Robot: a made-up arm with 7 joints.
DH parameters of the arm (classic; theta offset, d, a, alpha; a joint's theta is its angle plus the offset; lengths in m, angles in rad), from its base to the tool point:
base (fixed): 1.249 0 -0.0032 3.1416
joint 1: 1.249 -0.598 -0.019 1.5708
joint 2: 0 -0.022 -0.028 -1.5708
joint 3: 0 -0.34 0.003 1.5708
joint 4: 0 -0.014 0.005 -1.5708
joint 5: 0 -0.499 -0.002 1.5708
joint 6: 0 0.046 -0.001 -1.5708
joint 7: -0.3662 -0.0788 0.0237 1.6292
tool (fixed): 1.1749 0.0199 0 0
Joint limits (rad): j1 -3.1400..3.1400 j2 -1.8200..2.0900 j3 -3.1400..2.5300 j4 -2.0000..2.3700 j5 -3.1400..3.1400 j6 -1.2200..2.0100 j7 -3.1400..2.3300
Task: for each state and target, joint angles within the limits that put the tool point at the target. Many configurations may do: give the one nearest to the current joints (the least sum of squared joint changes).
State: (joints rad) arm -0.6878 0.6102 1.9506 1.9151 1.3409 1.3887 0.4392
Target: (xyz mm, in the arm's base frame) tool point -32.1 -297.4 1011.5
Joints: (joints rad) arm -0.5695 0.9019 2.4702 1.8619 1.4340 1.4693 0.4719
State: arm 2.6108 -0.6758 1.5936 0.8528 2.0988 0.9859 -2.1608
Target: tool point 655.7 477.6 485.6
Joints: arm 3.0620 -1.1941 2.0874 1.0913 2.0827 1.0762 -2.1395
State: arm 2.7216 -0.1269 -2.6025 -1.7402 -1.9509 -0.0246 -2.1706
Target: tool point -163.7 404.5 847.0
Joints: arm 3.1400 -0.7055 -2.1345 -2.0000 -1.6991 -0.2270 -2.0865
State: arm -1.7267 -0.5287 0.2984 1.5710 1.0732 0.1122 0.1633
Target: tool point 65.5 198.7 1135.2
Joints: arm -1.7285 -0.8297 0.1299 1.6612 1.0510 0.1253 0.1579
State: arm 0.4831 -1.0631 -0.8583 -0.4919 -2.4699 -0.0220 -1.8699
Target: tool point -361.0 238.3 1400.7
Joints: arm 0.6225 -0.5787 -0.9079 0.0947 -2.5368 -0.3496 -1.9026
